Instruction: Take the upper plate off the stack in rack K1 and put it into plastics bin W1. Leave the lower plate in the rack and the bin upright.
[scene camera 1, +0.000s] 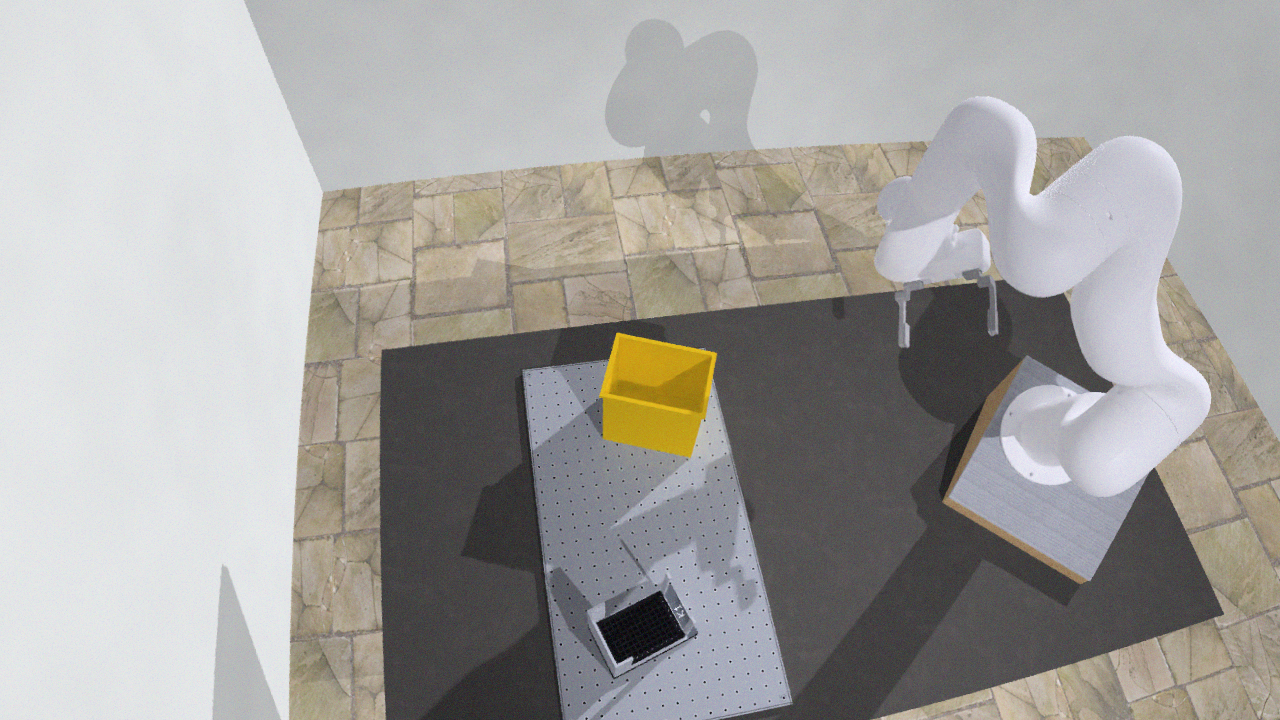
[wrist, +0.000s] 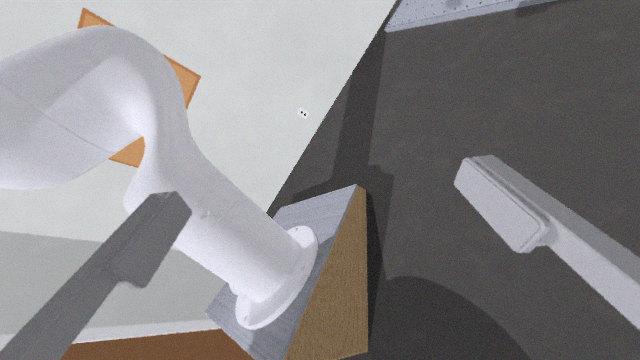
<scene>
I see my gripper (scene camera 1: 947, 340), a yellow plastics bin W1 (scene camera 1: 655, 394) and a black plate (scene camera 1: 639, 630).
The wrist view does not show the yellow plastics bin W1: it is out of frame.
</scene>
